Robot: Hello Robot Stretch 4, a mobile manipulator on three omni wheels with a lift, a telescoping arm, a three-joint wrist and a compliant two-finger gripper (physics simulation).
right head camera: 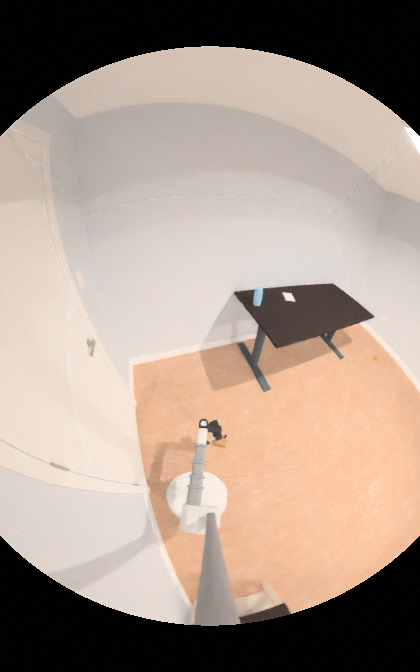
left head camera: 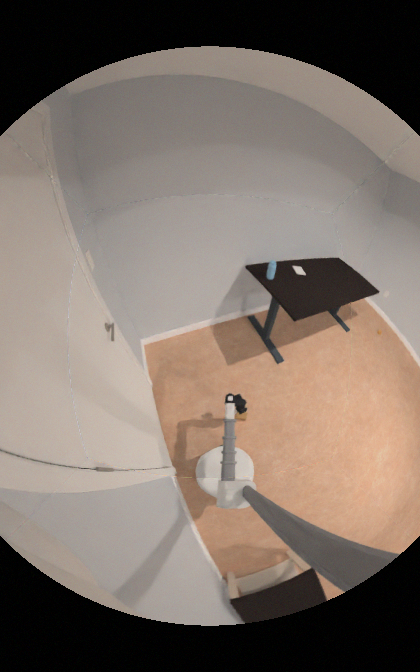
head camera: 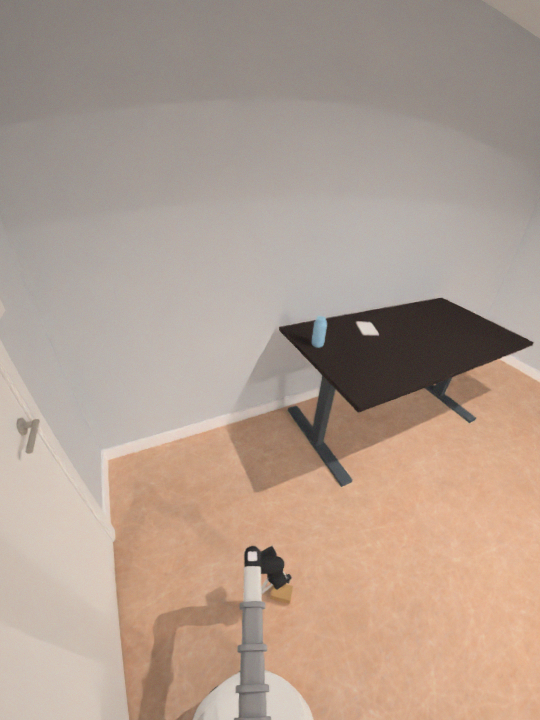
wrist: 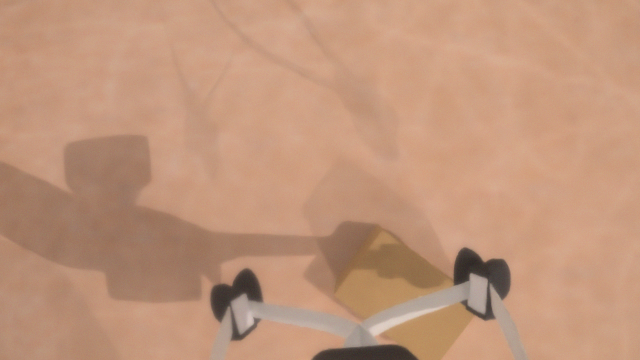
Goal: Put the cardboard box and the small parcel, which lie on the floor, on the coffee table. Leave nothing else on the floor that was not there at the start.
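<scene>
A small yellow-brown box lies on the floor; I cannot tell whether it is the cardboard box or the parcel. My gripper is open above it, fingers wide apart. In the wrist view the right fingertip is over the box's right edge and the left fingertip is over floor left of it. A tiny orange thing lies on the floor at the far right. A dark-topped piece with a pale frame, possibly the coffee table, is partly visible behind my base.
A tall dark desk stands by the far wall, bearing a blue bottle and a white card. A door and wall are close on the left.
</scene>
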